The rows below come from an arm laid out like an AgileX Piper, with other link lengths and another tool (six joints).
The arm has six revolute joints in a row. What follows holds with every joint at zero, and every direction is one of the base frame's.
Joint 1 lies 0.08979 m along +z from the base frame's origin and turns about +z.
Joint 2 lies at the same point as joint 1 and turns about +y.
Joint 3 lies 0.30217 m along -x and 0.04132 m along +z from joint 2 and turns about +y.
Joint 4 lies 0.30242 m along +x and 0.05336 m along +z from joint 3 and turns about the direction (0.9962, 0, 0.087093).
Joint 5 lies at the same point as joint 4 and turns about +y.
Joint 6 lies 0.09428 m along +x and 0.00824 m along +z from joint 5 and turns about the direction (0.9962, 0, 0.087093).
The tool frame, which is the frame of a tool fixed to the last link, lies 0.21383 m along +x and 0.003 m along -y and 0.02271 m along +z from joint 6; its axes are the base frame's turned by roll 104.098, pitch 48.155 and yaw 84.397 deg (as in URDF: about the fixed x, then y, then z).
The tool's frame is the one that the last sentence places.
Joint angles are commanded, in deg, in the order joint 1, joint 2, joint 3, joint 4, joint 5, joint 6. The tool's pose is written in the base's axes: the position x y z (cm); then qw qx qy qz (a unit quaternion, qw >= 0). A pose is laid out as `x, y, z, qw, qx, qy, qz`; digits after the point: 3 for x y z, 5 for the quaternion.
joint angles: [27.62, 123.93, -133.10, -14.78, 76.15, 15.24]
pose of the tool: 60.296, 22.483, 15.700, 0.21397, 0.28825, 0.92689, -0.10952
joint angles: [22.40, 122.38, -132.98, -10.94, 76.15, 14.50]
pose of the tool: 61.248, 18.674, 16.879, 0.19913, 0.32351, 0.92085, -0.08785
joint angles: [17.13, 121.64, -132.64, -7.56, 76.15, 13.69]
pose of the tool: 62.088, 14.608, 17.146, 0.18264, 0.35689, 0.91314, -0.07379
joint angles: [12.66, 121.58, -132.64, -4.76, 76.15, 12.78]
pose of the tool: 62.762, 11.159, 17.046, 0.16910, 0.38295, 0.90596, -0.06312
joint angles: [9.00, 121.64, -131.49, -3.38, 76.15, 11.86]
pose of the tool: 62.945, 7.800, 16.038, 0.15439, 0.40267, 0.89977, -0.06657
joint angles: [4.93, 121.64, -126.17, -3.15, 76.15, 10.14]
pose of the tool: 61.627, 3.296, 12.023, 0.11521, 0.41687, 0.89632, -0.09774
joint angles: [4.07, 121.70, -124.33, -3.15, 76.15, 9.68]
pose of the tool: 60.995, 2.325, 10.612, 0.10111, 0.41826, 0.89624, -0.10764
